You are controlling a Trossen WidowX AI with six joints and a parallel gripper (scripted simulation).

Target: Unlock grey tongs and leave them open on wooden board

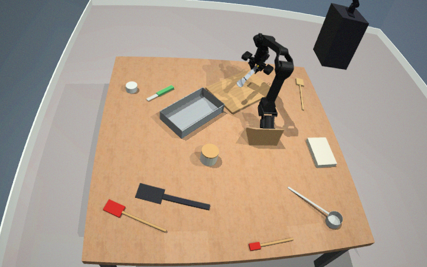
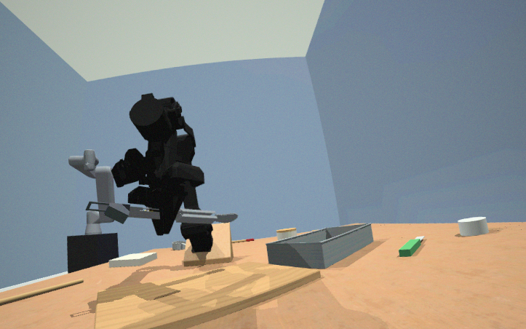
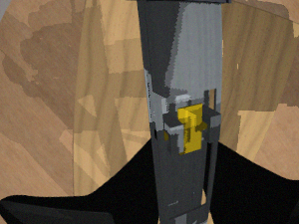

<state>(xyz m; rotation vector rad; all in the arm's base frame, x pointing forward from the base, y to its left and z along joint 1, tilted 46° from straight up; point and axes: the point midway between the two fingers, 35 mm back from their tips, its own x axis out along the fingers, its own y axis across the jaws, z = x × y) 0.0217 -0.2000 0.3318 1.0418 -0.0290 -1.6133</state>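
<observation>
My gripper tip is 4 cm below the yellow lock piece, 2 cm to the left of it and 2 cm past it. Round my gripper tip: wooden board 11 cm below, 6 cm ahead, 3 cm to the left; then grey roasting tin 35 cm ahead, 26 cm to the left, 9 cm below; then green-handled tool 54 cm ahead, 12 cm to the left, 11 cm below.
</observation>
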